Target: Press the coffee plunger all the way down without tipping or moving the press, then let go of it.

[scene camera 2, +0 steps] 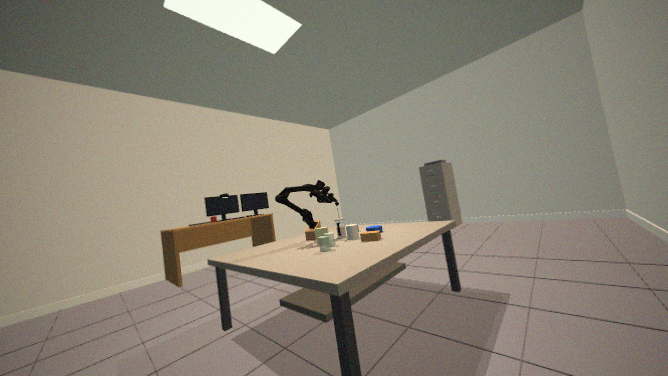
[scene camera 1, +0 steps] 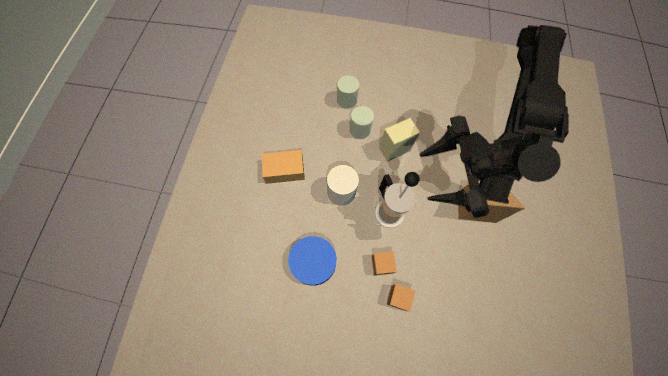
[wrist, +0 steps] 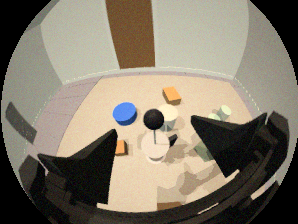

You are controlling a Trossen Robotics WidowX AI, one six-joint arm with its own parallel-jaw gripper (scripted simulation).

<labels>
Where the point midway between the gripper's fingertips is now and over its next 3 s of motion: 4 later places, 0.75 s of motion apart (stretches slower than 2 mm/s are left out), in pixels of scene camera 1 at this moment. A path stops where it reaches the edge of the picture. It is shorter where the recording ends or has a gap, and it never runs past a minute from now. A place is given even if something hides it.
My gripper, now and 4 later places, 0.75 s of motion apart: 423, 176; 409, 178; 403, 182; 397, 188; 388, 194
</labels>
